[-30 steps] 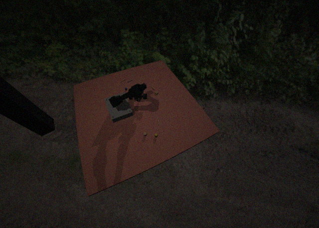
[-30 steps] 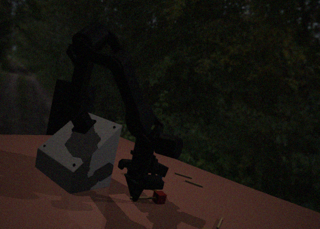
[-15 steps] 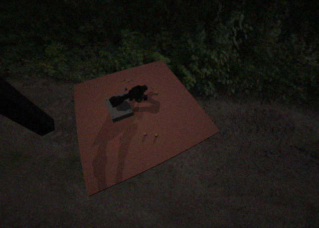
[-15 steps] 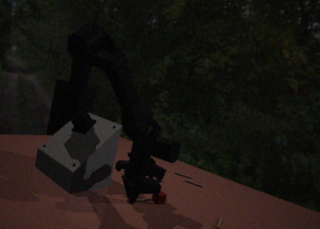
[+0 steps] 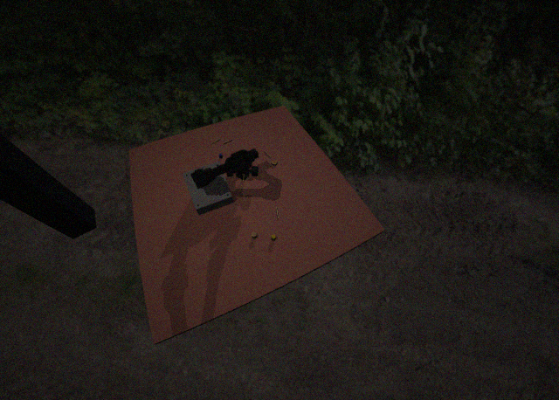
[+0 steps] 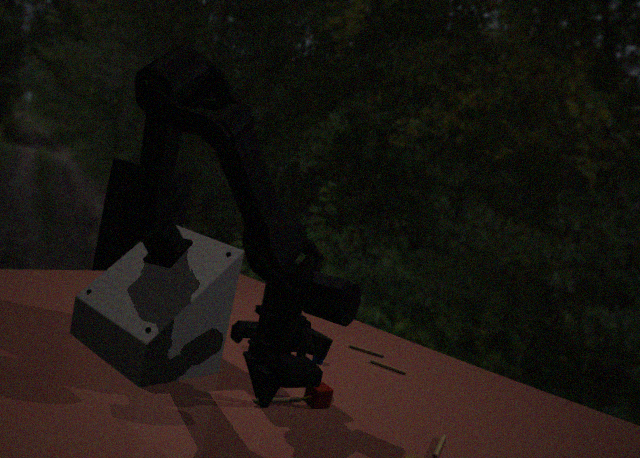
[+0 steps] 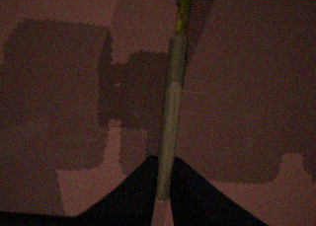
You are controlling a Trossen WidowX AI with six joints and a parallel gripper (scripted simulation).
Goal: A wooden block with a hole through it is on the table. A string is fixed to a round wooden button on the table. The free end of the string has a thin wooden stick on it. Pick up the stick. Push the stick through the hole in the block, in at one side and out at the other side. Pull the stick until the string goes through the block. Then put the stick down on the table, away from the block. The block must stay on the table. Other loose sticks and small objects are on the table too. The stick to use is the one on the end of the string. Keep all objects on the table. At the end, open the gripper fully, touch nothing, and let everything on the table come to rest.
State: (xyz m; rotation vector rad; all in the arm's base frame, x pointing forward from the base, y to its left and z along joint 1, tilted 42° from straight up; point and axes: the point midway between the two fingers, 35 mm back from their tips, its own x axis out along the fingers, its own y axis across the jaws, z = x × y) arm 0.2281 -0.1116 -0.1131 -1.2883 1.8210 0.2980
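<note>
The thin wooden stick is 2 cm ahead of my gripper tip, 3 cm to the left of it and 1 cm above it. Also, from my gripper tip: flat piece (13 cm behind, 20 cm to the left, 1 cm above); small red block (5 cm ahead, 8 cm to the left, 2 cm above).
</note>
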